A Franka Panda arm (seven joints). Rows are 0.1 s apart.
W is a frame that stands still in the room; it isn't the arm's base.
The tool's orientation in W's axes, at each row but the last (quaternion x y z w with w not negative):
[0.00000, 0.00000, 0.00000, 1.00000]
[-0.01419, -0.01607, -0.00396, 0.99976]
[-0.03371, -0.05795, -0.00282, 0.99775]
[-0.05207, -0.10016, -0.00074, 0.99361]
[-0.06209, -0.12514, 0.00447, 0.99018]
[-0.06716, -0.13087, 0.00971, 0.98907]
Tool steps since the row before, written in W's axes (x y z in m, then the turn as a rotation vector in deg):
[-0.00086, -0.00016, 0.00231, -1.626, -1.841, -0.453]
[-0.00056, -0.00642, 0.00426, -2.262, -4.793, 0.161]
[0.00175, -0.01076, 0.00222, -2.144, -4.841, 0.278]
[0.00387, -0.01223, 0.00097, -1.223, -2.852, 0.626]
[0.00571, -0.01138, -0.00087, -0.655, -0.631, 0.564]
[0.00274, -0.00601, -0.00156, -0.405, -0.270, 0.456]
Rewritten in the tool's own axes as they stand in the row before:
[-0.00086, -0.00016, 0.00231, -1.626, -1.841, -0.453]
[-0.00037, -0.00654, 0.00409, -2.220, -4.814, 0.097]
[0.00201, -0.01087, 0.00127, -2.089, -4.869, 0.196]
[0.00388, -0.01222, -0.00109, -1.099, -2.916, 0.558]
[0.00504, -0.01115, -0.00364, -0.510, -0.700, 0.628]
[0.00202, -0.00575, -0.00299, -0.284, -0.329, 0.506]

